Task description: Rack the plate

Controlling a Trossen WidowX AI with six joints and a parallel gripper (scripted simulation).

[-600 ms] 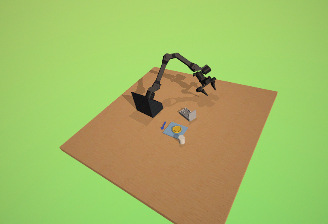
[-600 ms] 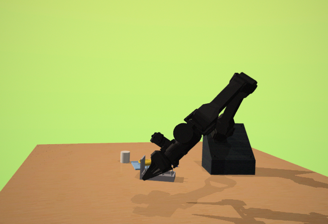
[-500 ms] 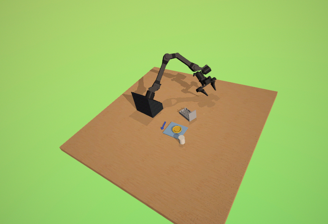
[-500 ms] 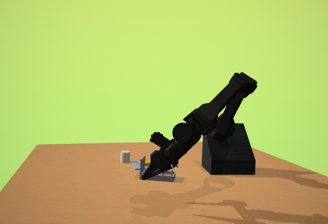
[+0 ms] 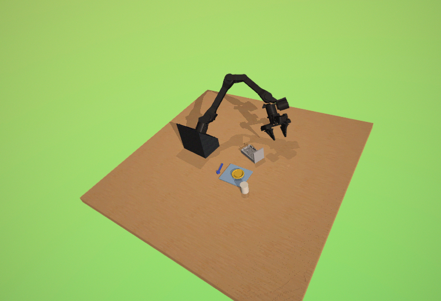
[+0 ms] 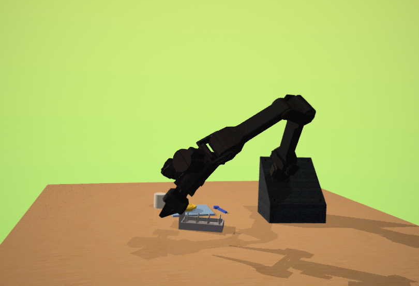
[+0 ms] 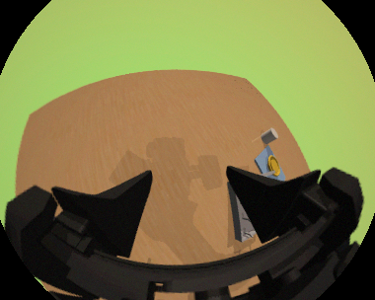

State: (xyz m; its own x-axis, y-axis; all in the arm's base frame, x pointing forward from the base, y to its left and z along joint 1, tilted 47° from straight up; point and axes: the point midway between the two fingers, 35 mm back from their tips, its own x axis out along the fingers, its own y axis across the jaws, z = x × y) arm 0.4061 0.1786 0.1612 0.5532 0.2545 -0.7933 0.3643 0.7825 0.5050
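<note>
The yellow plate is 10 cm behind my gripper tip, 30 cm to the right of it and 8 cm below it. Also, from my gripper tip: white cup (1 cm behind, 37 cm to the right, 7 cm below); light blue mat (12 cm behind, 30 cm to the right, 9 cm below); grey dish rack (13 cm behind, 12 cm to the right, 7 cm below).
</note>
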